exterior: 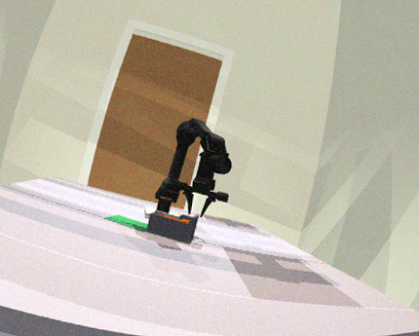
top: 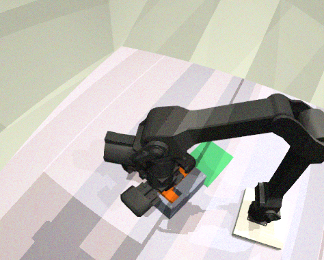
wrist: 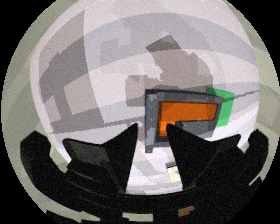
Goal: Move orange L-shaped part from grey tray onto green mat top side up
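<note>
Now: gripper tip 20 mm past the orange L-shaped part, 50 mm to the left of it and 40 mm above it. From my gripper tip the other things lie so: green mat (80 mm behind, 210 mm to the right, 100 mm below).
</note>
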